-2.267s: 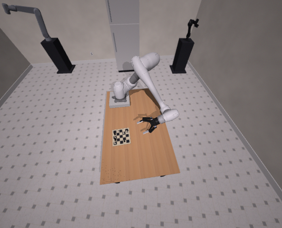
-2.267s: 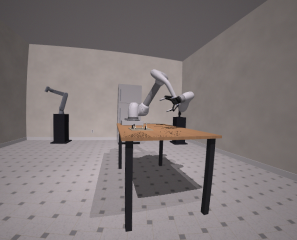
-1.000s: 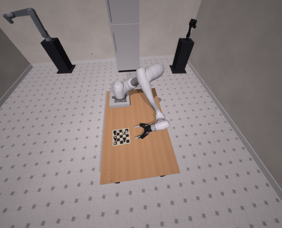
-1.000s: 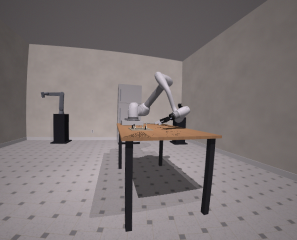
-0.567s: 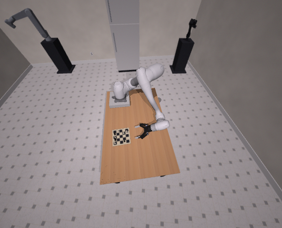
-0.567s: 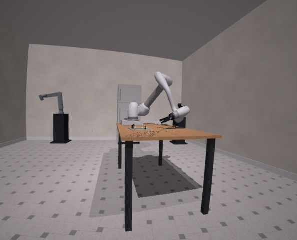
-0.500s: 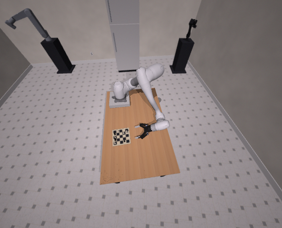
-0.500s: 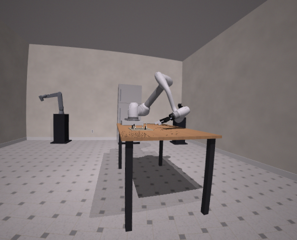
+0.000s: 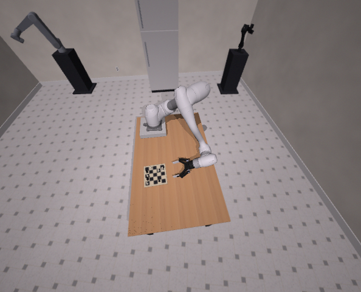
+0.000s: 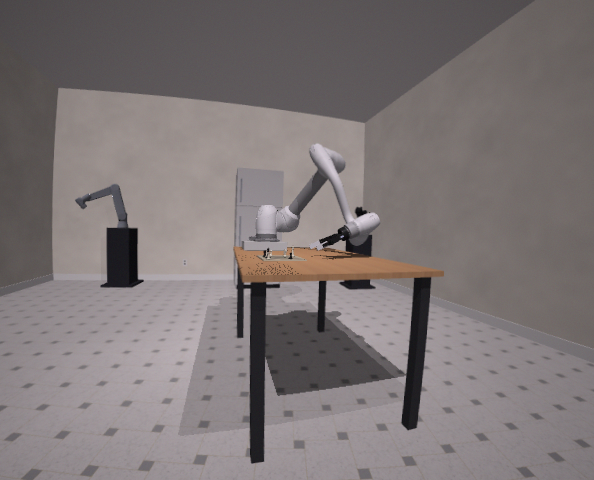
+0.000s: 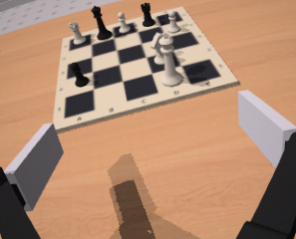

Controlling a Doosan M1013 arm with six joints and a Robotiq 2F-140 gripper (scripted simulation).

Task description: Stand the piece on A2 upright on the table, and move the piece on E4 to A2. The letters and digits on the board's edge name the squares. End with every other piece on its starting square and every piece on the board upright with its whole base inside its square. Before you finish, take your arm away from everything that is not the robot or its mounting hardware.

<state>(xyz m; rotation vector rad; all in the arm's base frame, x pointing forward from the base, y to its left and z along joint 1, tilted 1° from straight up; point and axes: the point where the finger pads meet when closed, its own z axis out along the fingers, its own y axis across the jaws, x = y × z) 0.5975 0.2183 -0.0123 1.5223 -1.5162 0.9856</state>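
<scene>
My hand is 90 mm short of the black pawn, 150 mm to the left of it and 40 mm above it. The rest, counted from my hand: small chessboard (20 mm ahead, 190 mm to the right, 60 mm below).
</scene>
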